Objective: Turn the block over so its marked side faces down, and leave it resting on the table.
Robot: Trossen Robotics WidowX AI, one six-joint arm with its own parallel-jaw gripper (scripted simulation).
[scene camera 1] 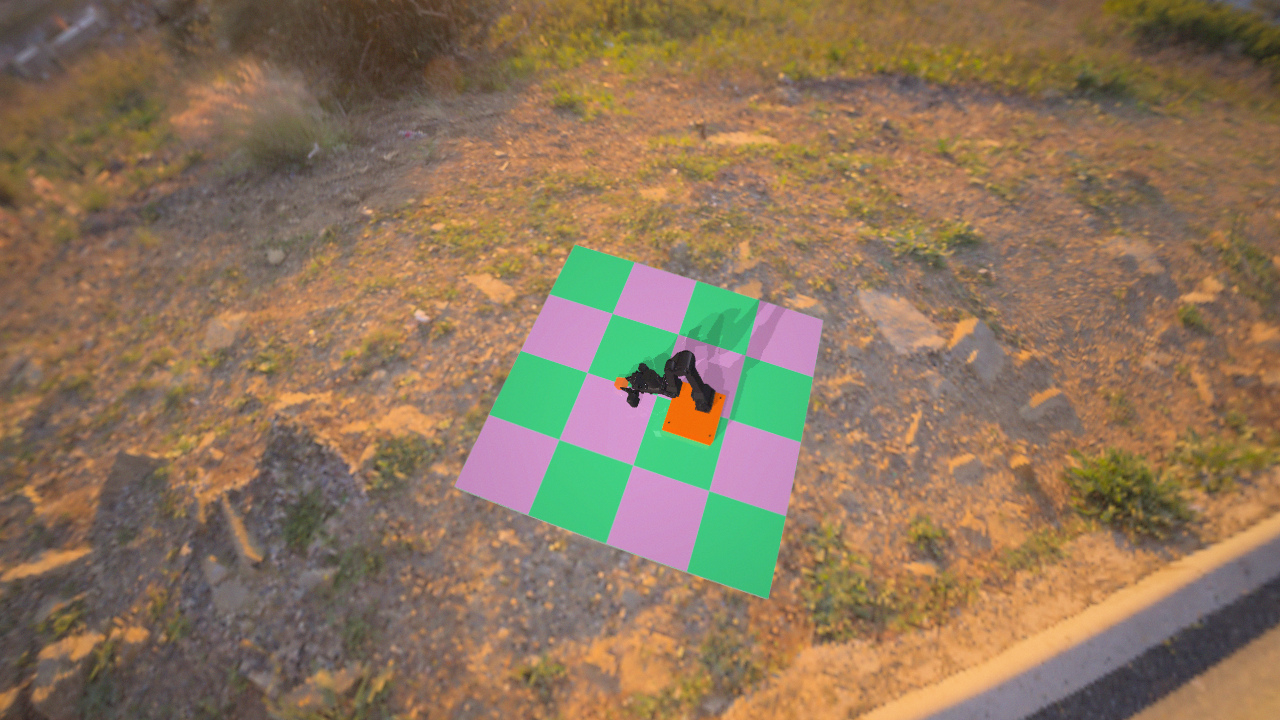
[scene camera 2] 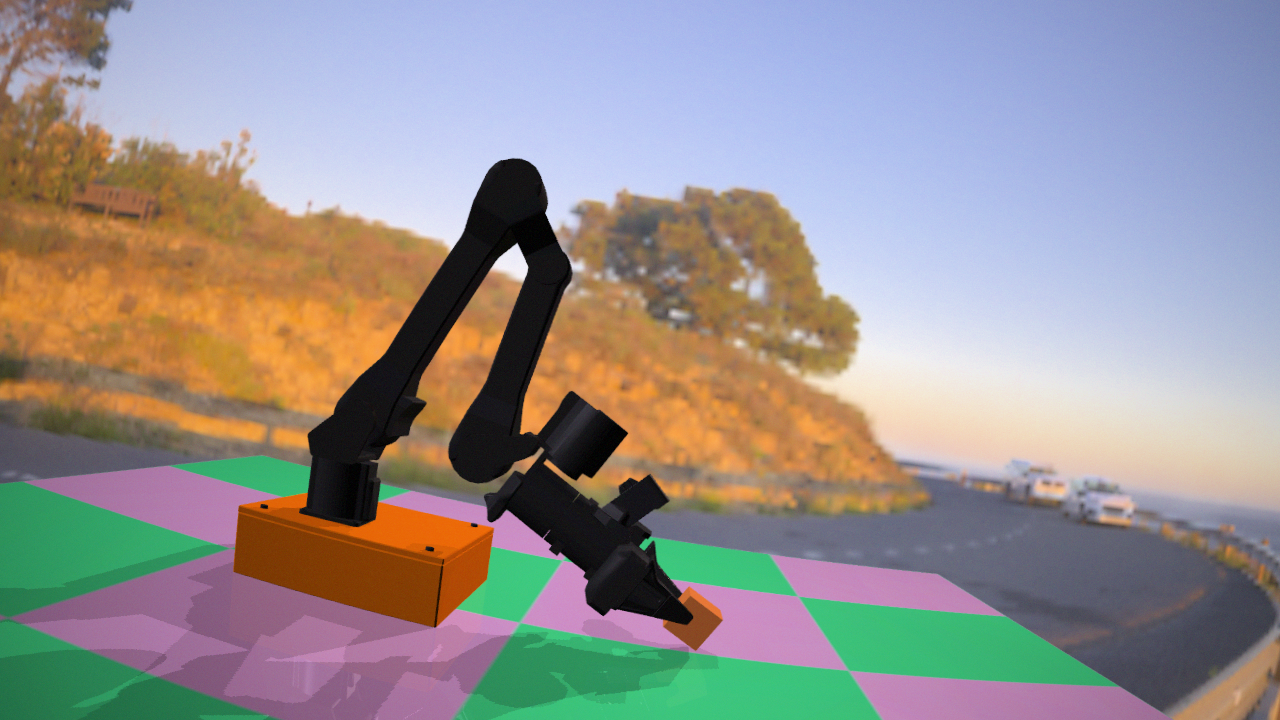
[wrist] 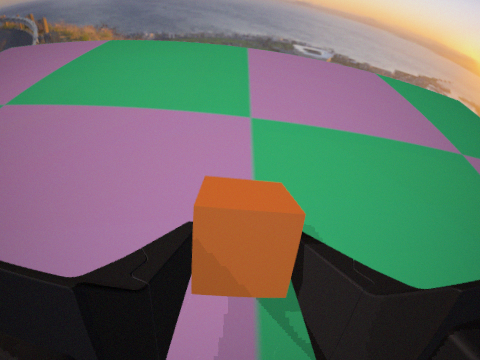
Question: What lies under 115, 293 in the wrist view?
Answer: The gripper.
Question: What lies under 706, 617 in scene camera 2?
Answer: An orange block.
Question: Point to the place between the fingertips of the gripper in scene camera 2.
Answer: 689, 615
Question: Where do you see an orange block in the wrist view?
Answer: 246, 233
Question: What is the gripper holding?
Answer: An orange block.
